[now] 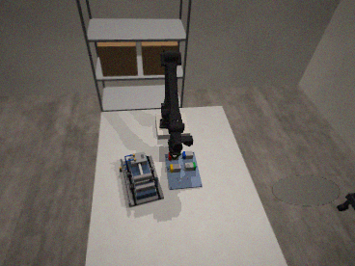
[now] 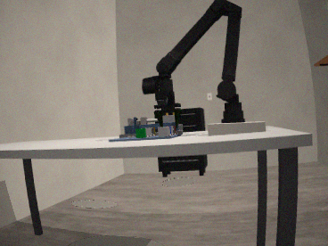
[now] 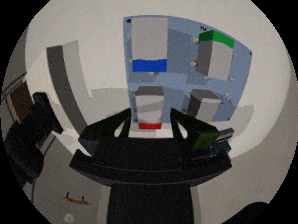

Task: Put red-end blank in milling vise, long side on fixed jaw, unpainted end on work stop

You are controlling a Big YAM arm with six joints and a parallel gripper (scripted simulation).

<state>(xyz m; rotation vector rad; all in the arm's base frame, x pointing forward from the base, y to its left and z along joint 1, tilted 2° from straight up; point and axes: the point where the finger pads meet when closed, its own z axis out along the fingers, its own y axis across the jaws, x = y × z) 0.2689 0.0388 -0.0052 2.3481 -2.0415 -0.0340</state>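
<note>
The red-ended blank is 20 mm below my hand. Also, from my hand: yellow-ended blank 90 mm ahead, 10 mm to the left, 20 mm below; blue-ended blank 10 mm behind, 90 mm to the left, 20 mm below; blue plate 80 mm ahead, 60 mm to the left, 40 mm below.
</note>
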